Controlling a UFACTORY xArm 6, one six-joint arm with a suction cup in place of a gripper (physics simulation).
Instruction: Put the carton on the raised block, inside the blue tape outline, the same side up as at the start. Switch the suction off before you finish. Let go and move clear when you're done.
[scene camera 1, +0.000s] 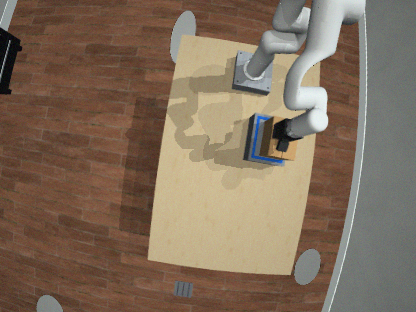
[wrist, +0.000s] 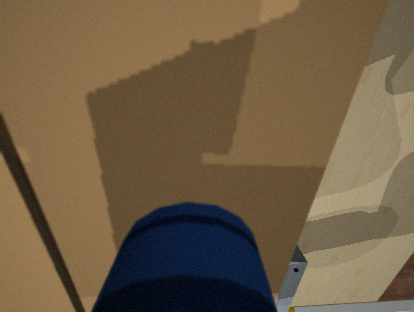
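The orange-brown carton is over the right part of the raised block in the scene view, its darker left side showing. The blue tape outline shows to the left of the carton and along its lower edge; its right part is hidden. I cannot tell whether the carton touches the block. My suction gripper is on the carton's top and appears to hold it. In the wrist view a dark seam runs down the carton's top at the left; the contact face of the blue cup is hidden.
The wooden table extends below the block. The robot's grey base plate stands above the block in the scene view. The white arm reaches over from the upper right. The table's right edge is close beside the carton.
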